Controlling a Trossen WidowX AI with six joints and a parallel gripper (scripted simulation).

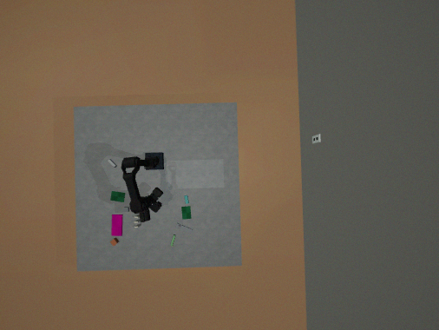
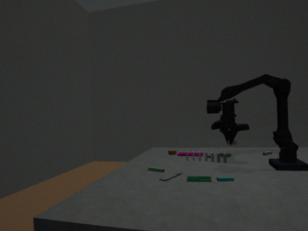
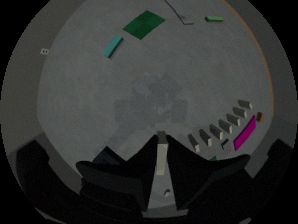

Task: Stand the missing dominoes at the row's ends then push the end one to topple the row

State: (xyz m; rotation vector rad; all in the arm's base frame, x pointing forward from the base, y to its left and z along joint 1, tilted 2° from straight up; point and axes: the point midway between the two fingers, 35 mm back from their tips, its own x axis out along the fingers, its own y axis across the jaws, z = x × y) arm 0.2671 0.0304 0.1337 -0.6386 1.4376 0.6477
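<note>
The thin grey bar is 260 mm ahead of my gripper tip, 180 mm to the left of it and 120 mm below it. Also, from my gripper tip: green bar 350 mm ahead, 110 mm below, 100 mm to the left.
</note>
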